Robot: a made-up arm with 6 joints.
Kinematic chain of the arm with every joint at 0, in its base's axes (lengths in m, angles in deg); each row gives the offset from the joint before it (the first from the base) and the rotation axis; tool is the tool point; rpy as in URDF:
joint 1: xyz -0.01 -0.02 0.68 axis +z
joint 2: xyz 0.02 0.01 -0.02 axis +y
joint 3: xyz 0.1 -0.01 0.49 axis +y
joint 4: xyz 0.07 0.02 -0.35 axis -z
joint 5: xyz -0.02 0 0.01 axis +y
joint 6: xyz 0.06 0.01 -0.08 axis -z
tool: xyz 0 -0.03 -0.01 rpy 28.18 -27.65 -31.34
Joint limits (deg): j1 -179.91..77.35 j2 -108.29..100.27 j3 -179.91..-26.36 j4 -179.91..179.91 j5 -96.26..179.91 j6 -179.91..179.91
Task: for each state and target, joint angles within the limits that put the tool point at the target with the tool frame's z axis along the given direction. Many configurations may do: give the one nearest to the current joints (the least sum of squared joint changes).
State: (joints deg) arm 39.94 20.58 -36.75 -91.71 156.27 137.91
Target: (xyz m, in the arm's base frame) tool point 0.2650 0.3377 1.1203 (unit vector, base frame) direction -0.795 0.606 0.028
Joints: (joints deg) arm 60.11 -1.17 -85.71 -50.12 109.47 94.73
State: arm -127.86 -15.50 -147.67 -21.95 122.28 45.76
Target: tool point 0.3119 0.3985 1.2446 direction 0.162 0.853 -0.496
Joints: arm -122.01 -63.47 -153.47 23.44 133.56 25.77
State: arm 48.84 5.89 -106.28 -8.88 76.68 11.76
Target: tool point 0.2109 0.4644 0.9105 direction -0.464 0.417 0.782
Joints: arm 70.34 16.09 -76.79 -25.55 117.19 34.18
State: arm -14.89 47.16 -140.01 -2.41 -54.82 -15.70
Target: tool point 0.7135 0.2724 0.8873 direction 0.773 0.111 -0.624
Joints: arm 21.06 70.69 -165.66 -10.59 -96.26 13.65
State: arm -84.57 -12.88 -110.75 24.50 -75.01 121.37
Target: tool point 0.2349 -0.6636 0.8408 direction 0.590 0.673 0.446
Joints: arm -68.76 30.12 -68.09 38.71 -56.84 127.77
